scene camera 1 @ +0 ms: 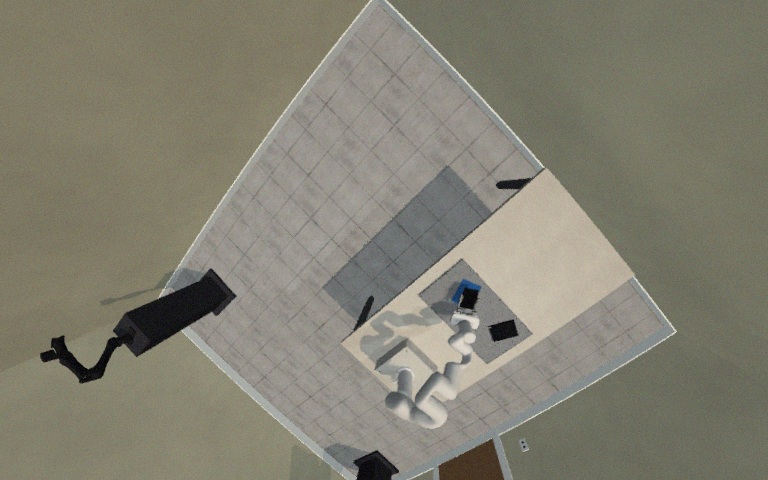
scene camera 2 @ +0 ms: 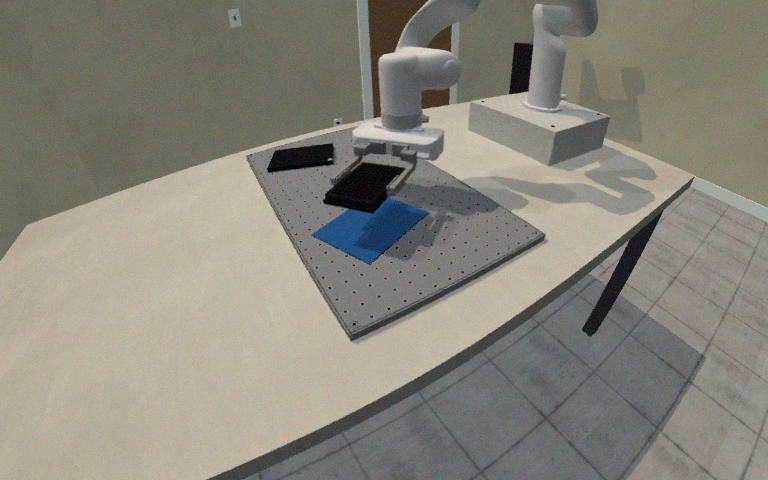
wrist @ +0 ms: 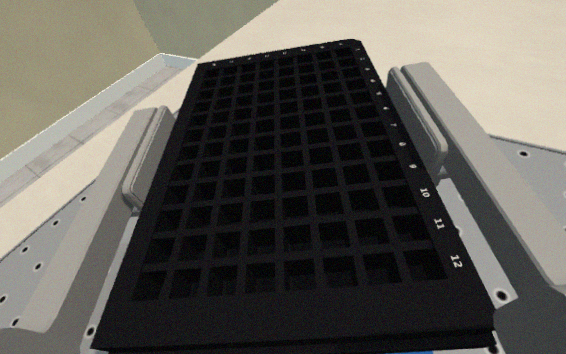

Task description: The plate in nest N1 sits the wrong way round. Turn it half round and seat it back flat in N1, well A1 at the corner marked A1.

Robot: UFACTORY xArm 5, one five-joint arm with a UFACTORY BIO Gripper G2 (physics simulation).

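The black well plate (scene camera 1: 469, 298) (scene camera 2: 362, 182) (wrist: 270, 312) is held roughly level in the air, over the edge of the blue sheet in scene camera 2. In the wrist view its row of 12 is nearest the wrist, and its numbers run along the right side to the far end. My gripper (scene camera 1: 467, 302) (scene camera 2: 363, 185) (wrist: 285, 137) is shut on the plate, one finger along each long side. The black nest N1 (scene camera 1: 503, 330) (scene camera 2: 301, 157) lies on the grey board, apart from the plate, with no plate in it. Its A1 corner mark cannot be read.
The blue sheet (scene camera 1: 470, 282) (scene camera 2: 339, 232) lies flat on the perforated grey board (scene camera 1: 447, 283) (scene camera 2: 453, 249), partly in the shadow of the plate and arm. The arm's box-shaped base (scene camera 1: 404, 353) (scene camera 2: 509, 133) stands on the table (scene camera 1: 555, 243) (scene camera 2: 169, 294).
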